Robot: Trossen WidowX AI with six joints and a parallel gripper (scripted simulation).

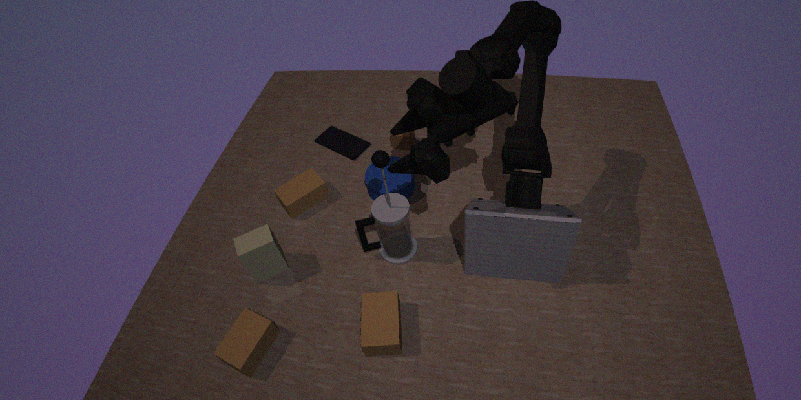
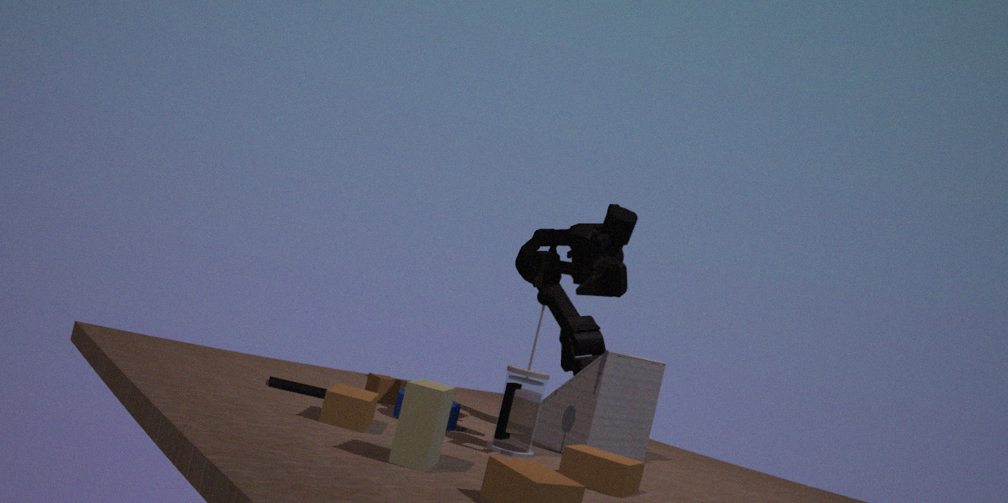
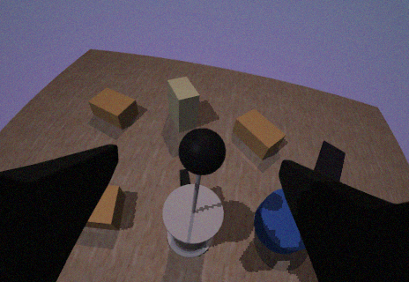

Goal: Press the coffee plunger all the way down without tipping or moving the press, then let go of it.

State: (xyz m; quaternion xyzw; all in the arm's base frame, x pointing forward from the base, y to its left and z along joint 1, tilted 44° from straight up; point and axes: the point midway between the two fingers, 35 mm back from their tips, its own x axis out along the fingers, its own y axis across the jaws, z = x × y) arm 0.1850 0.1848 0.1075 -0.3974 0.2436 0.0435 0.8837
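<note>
Right now the glass coffee press is 160 mm below my gripper tip, 30 mm ahead of it and 10 mm to the left of it. From my gripper tip the other things lie so: blue cylinder: 270 mm below, 170 mm to the right, 90 mm ahead; then flat black slab: 290 mm to the right, 290 mm below, 280 mm ahead.
</note>
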